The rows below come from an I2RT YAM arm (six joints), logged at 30 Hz.
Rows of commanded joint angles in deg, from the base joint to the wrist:
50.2, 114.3, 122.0, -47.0, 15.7, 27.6
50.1, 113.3, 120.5, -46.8, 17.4, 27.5
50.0, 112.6, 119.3, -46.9, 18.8, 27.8
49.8, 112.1, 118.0, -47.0, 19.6, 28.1
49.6, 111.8, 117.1, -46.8, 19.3, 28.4
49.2, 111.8, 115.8, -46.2, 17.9, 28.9
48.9, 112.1, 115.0, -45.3, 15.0, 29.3
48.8, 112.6, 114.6, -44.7, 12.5, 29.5
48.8, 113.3, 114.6, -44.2, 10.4, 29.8
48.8, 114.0, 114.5, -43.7, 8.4, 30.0
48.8, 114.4, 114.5, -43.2, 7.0, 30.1
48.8, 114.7, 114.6, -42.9, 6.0, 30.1
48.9, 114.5, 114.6, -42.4, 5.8, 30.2
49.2, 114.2, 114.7, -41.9, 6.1, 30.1
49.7, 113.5, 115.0, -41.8, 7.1, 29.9
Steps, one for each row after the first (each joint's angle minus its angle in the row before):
-0.1, -1.0, -1.5, 0.2, 1.7, -0.1
-0.1, -0.7, -1.2, -0.1, 1.4, 0.3
-0.2, -0.5, -1.3, -0.1, 0.8, 0.3
-0.2, -0.3, -0.9, 0.2, -0.3, 0.3
-0.4, 0.0, -1.3, 0.6, -1.4, 0.5
-0.3, 0.3, -0.8, 0.9, -2.9, 0.4
-0.1, 0.5, -0.4, 0.6, -2.5, 0.2
0.0, 0.7, 0.0, 0.5, -2.1, 0.3
0.0, 0.7, -0.1, 0.5, -2.0, 0.2
0.0, 0.4, 0.0, 0.5, -1.4, 0.1
0.0, 0.3, 0.1, 0.3, -1.0, 0.0
0.1, -0.2, 0.0, 0.5, -0.2, 0.1
0.3, -0.3, 0.1, 0.5, 0.3, -0.1
0.5, -0.7, 0.3, 0.1, 1.0, -0.2

